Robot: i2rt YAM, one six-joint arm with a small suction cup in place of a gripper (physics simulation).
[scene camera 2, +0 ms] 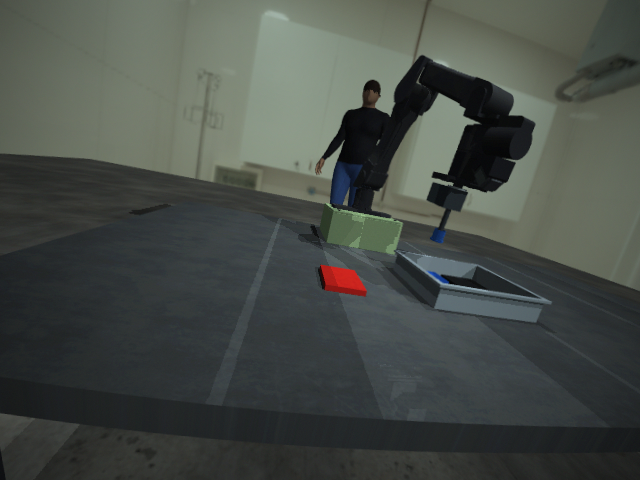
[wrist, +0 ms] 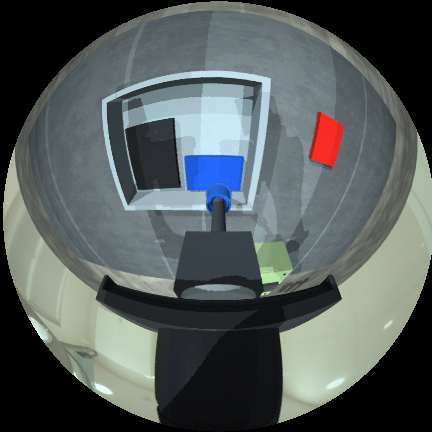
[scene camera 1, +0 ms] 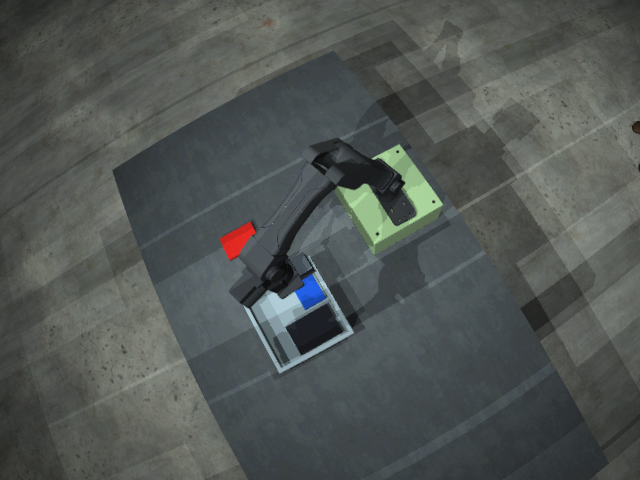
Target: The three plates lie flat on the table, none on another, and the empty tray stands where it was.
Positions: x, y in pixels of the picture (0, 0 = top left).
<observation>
my suction cup: scene camera 2; wrist; scene camera 1 299, 267
grey tray: scene camera 2 505, 299; wrist; scene camera 1
same spot on my suction cup: (scene camera 2: 437, 236) = (wrist: 225, 189)
same spot on grey tray: (scene camera 1: 270, 315) = (wrist: 205, 103)
</observation>
